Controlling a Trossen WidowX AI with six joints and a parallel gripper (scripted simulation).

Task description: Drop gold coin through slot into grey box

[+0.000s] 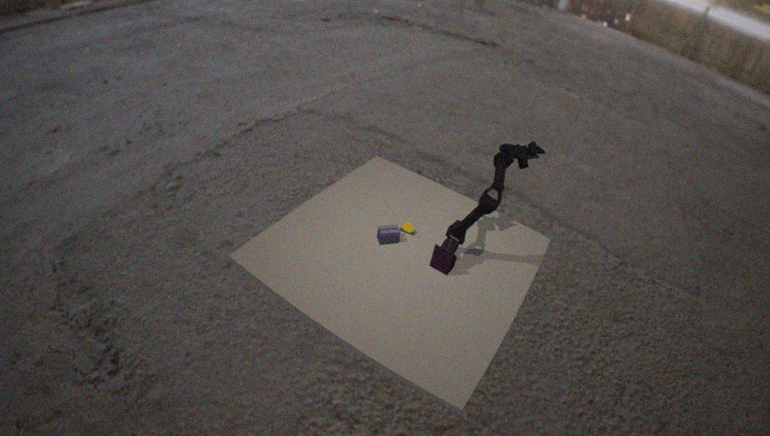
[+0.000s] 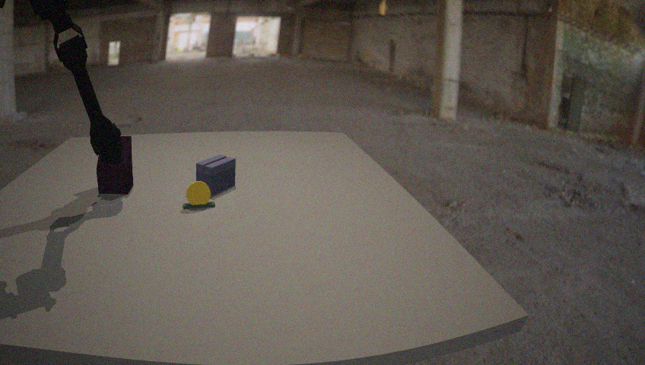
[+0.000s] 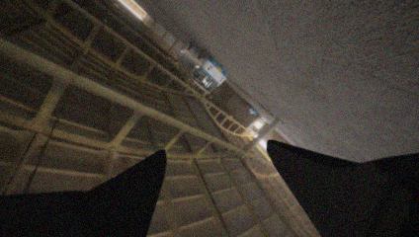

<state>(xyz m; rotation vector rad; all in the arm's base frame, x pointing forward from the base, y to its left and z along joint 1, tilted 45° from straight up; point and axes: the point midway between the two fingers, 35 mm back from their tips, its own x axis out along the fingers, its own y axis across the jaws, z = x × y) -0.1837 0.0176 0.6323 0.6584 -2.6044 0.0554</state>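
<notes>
Now: the gold coin 55 cm below my gripper tip, 46 cm ahead of it and 38 cm to the left of it.
</notes>
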